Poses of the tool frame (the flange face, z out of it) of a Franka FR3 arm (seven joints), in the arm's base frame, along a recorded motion.
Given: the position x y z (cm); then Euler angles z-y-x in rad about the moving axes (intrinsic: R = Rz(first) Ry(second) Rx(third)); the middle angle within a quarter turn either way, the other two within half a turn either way.
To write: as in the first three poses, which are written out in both.
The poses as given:
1: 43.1 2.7 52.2 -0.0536 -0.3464 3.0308
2: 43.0 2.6 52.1 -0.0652 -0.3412 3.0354
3: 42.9 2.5 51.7 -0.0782 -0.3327 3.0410
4: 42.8 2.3 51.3 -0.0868 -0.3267 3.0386
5: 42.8 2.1 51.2 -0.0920 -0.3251 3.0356
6: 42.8 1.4 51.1 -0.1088 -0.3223 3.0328
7: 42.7 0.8 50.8 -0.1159 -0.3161 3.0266
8: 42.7 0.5 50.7 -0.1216 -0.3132 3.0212
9: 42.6 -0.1 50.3 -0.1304 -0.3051 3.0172
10: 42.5 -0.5 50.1 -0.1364 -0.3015 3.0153
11: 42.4 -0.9 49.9 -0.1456 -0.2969 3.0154
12: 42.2 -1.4 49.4 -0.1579 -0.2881 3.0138
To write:
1: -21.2 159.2 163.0 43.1 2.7 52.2
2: -21.4 159.6 163.4 43.0 2.6 52.1
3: -21.7 160.1 163.8 42.9 2.5 51.7
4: -22.8 160.4 163.1 42.8 2.3 51.3
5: -23.7 160.4 162.6 42.8 2.1 51.2
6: -25.3 160.5 162.0 42.8 1.4 51.1
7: -27.0 160.8 160.7 42.7 0.8 50.8
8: -28.4 160.8 159.7 42.7 0.5 50.7
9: -30.1 161.2 158.5 42.6 -0.1 50.3
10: -31.0 161.3 158.0 42.5 -0.5 50.1
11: -31.8 161.6 157.6 42.4 -0.9 49.9
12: -33.4 162.0 156.7 42.2 -1.4 49.4
